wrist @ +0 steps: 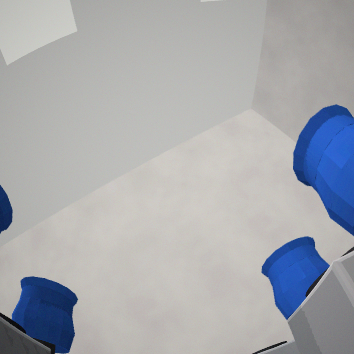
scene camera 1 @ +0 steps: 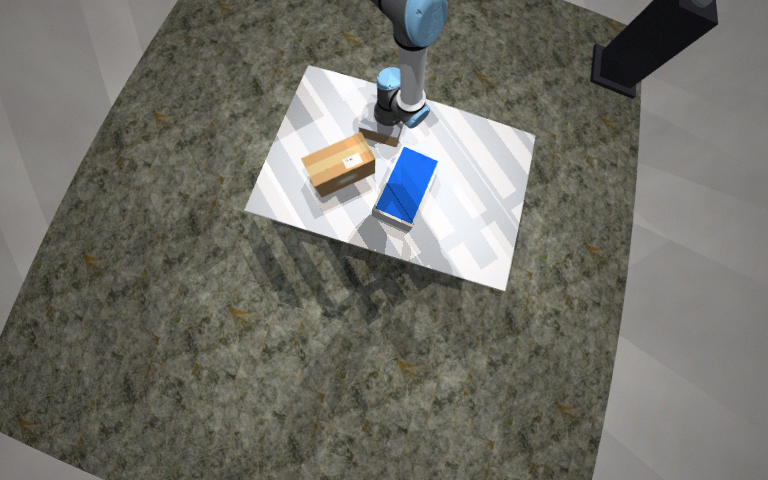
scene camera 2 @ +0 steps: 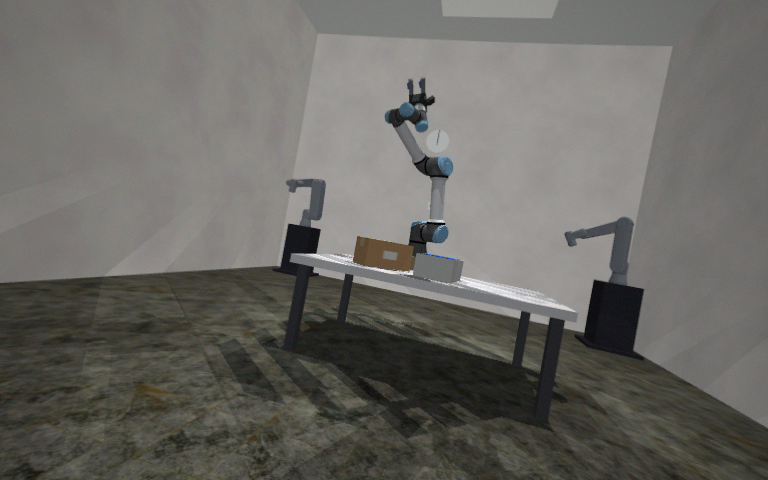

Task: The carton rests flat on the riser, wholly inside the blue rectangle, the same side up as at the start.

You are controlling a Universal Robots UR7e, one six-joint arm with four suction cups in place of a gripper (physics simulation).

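Where they show: hand at its tool point: (wrist: 158,245) (scene camera 2: 416,92); arm's base at its link origin: (scene camera 1: 389,112) (scene camera 2: 415,255).
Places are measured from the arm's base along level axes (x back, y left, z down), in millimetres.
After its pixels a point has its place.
A brown carton (scene camera 1: 338,161) @(z -62, x -361, y -132 mm) (scene camera 2: 383,254) @(z 14, x -432, y -118 mm) with tan tape and a white label lies flat on the table, left of the riser and apart from it. The light grey riser (scene camera 1: 391,221) @(z 26, x -530, y 177 mm) (scene camera 2: 437,268) @(z 27, x -533, y 198 mm) stands on the table. The blue rectangle (scene camera 1: 408,180) @(z -32, x -334, y 195 mm) (scene camera 2: 442,256) @(z -36, x -429, y 205 mm) covers most of its top; in scene camera 2 it shows as a thin strip. My gripper (scene camera 2: 416,84) @(z -987, x -227, y -146 mm) (wrist: 167,225) @(z -987, x -227, y -146 mm) is high above the table, with its cups facing up, away from the carton. Its blue cups touch nothing, so it is open and empty. It does not show in scene camera 1.
The white table (scene camera 1: 475,164) @(z 88, x -72, y 518 mm) (scene camera 2: 492,301) @(z 118, x -679, y 478 mm) carries my arm's base (scene camera 1: 387,110) @(z -91, x -61, y 4 mm), behind the carton and riser. Black pedestals (scene camera 1: 651,53) (scene camera 2: 613,316) (scene camera 2: 300,243) with grey arms (scene camera 2: 621,249) (scene camera 2: 317,199) stand on either side, beyond the table. The wrist view shows wall and ceiling.
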